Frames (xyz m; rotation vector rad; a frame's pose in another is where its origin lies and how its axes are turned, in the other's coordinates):
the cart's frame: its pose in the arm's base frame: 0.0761 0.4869 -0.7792 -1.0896 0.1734 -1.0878
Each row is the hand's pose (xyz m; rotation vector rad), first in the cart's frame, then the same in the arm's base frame.
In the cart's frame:
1: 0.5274 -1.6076 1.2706 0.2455 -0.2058 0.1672
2: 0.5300 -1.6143 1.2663 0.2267 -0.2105 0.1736
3: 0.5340 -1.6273 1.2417 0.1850 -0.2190 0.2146
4: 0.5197 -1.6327 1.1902 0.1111 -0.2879 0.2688
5: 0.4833 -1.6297 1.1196 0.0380 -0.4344 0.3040
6: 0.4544 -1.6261 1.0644 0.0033 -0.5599 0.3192
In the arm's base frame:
1: 0.0941 0.8176 1.3106 -0.9406 -0.0324 -0.8178
2: 0.0887 0.8127 1.3146 -0.9582 -0.0228 -0.8102
3: 0.0679 0.7937 1.3139 -0.9906 0.0139 -0.7708
4: 0.0267 0.7724 1.2868 -1.0753 0.0280 -0.6844
5: -0.0318 0.7567 1.2354 -1.1949 -0.0284 -0.5650
6: -0.0770 0.7447 1.1940 -1.2725 -0.0995 -0.4727

